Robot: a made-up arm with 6 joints.
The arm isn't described. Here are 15 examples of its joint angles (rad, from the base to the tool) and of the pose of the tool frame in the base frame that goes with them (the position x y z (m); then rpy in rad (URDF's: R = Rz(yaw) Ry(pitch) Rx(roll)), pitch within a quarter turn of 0, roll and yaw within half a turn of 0).
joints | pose
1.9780 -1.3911 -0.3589 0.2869 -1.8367 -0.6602 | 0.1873 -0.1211 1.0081 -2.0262 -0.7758 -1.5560
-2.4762 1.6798 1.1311 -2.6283 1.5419 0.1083 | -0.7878 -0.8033 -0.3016 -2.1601 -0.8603 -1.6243
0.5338 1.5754 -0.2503 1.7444 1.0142 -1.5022 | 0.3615 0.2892 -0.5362 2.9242 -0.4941 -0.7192
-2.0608 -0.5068 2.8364 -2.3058 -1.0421 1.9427 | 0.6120 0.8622 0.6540 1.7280 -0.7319 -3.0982
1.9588 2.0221 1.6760 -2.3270 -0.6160 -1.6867 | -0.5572 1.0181 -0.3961 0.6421 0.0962 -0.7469
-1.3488 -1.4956 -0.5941 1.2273 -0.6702 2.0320 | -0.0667 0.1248 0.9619 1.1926 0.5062 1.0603
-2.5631 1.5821 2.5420 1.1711 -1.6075 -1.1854 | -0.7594 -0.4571 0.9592 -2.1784 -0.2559 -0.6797
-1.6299 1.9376 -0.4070 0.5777 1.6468 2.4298 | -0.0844 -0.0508 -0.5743 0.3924 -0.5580 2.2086
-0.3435 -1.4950 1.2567 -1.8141 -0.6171 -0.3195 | -1.1554 0.4226 0.7198 -0.7402 0.1820 -0.9513
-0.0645 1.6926 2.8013 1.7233 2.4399 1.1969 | 0.7497 -0.0171 0.8939 2.0704 -0.8145 -1.2582
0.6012 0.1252 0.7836 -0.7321 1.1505 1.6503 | 0.6432 0.2800 1.1883 -2.0336 0.9055 2.0212
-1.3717 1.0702 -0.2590 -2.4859 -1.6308 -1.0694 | 0.2605 -0.5403 -0.2906 0.6525 0.2501 2.4491
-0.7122 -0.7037 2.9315 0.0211 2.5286 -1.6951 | -0.8645 0.5275 0.2891 2.9986 -0.1193 2.4416
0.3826 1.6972 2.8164 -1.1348 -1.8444 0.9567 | 0.9251 0.3172 0.8095 -1.0653 -0.4341 -1.4650
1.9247 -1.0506 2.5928 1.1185 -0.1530 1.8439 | 0.4247 -1.0742 0.0110 -1.8182 -0.4301 2.0761
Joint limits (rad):
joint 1: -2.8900..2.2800
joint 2: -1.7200..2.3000
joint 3: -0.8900..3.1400
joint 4: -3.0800..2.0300
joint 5: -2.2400..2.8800
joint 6: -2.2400..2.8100
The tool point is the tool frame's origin. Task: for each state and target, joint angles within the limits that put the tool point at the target. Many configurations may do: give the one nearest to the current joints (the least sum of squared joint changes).
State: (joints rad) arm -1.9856 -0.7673 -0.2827 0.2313 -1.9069 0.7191
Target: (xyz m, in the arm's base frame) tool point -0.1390 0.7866 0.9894
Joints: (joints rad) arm -1.5406 -1.5145 0.3765 0.3276 -1.8976 0.7153
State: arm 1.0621 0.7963 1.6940 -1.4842 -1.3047 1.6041
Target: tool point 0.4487 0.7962 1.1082
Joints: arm 1.0557 0.5479 1.2778 -1.4761 -1.3912 1.6469
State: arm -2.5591 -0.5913 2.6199 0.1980 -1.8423 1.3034
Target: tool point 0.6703 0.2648 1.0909
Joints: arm -2.8900 0.0074 2.7181 0.2319 -1.8814 1.3212
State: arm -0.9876 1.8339 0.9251 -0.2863 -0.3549 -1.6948
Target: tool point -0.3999 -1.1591 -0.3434
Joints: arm -1.7903 1.9517 1.4848 -0.2135 -0.4335 -1.6178
